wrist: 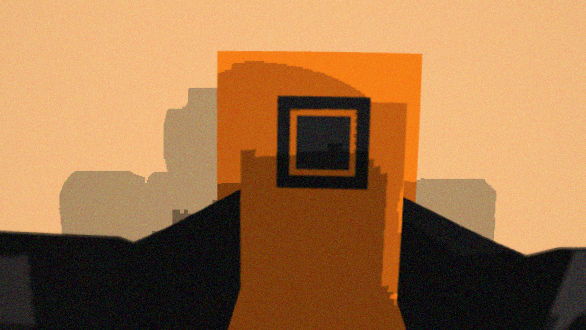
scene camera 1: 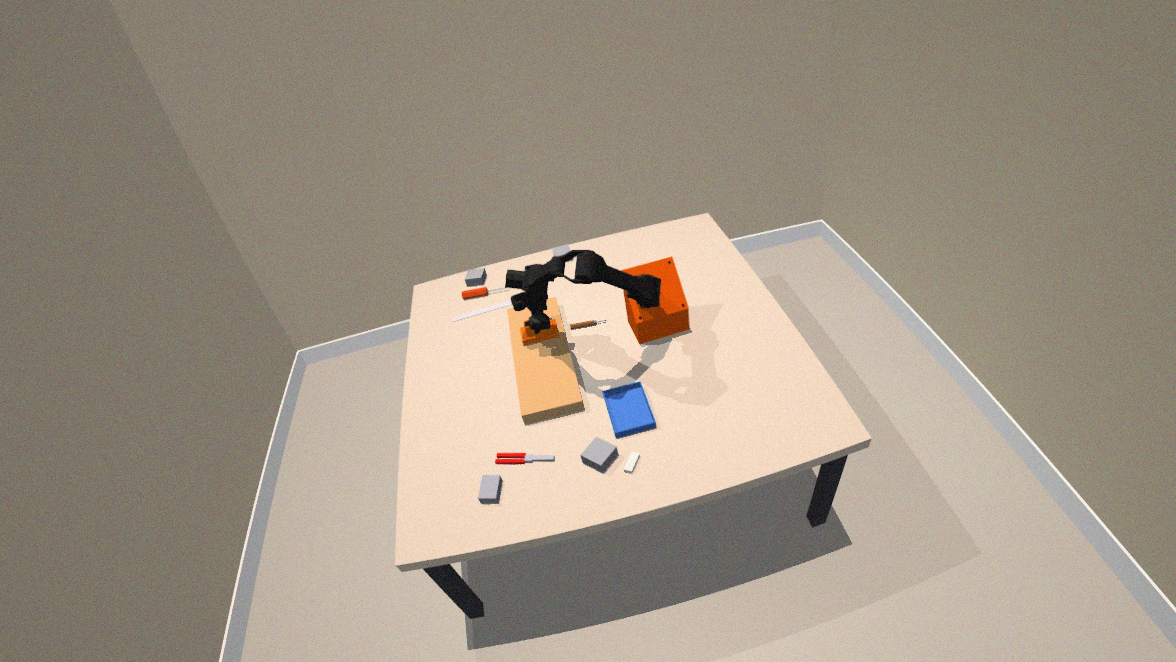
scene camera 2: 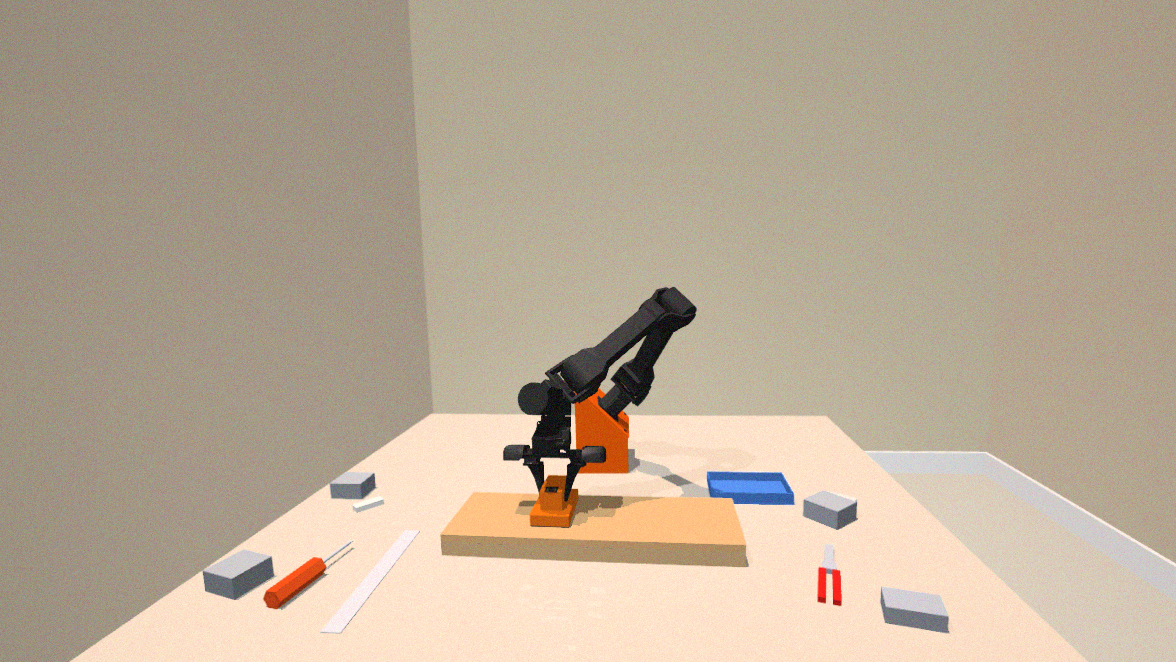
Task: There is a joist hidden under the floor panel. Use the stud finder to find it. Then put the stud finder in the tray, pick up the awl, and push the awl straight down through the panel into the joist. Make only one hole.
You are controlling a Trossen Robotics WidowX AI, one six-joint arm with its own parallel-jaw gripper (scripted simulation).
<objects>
my gripper: wrist 316,201; scene camera 1; scene camera 2
same spot on my gripper: (scene camera 1: pixel 538 320) = (scene camera 2: pixel 602 447)
same spot on blue tray: (scene camera 2: pixel 762 488) = (scene camera 1: pixel 635 417)
</objects>
